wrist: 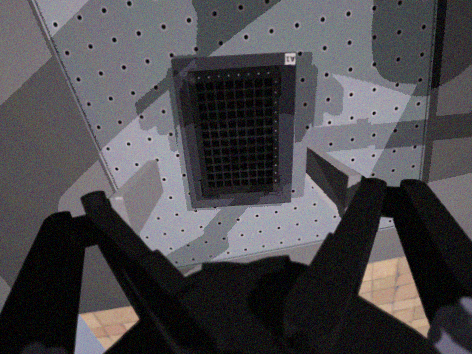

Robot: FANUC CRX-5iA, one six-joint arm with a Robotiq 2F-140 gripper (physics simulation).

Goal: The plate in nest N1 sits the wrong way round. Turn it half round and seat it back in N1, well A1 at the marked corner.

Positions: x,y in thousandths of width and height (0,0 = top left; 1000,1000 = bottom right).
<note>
In view: my gripper (495,479), a dark well plate (501,315) and a dark nest (609,284).
</note>
